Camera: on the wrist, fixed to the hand. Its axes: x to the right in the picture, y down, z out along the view.
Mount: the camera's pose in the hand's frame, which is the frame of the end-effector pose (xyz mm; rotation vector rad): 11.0 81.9 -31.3 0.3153 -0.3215 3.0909
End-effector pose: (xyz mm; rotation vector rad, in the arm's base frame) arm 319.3 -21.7 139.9 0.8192 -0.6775 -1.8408
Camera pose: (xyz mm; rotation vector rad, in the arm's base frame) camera 385.3 -65.2 179.3 -0.6737 -1.0333 1.0462
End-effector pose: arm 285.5 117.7 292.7 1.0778 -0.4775 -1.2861
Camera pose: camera 356.9 112.2 344.5 -0.4758 -1.4377 1.4631
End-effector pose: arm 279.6 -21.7 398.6 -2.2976 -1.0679 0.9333
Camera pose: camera 348.0 -65.9 364.4 0.8882 -2.2158 -0.9191
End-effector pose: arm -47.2 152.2 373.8 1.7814 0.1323 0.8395
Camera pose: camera -82.8 150.6 454.6 -0.3874 1.9219 -1.1689
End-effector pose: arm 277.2 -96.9 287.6 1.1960 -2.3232 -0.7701
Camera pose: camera 240.2 -75.8 365.0 -2.3873 -1.3870 0.6983
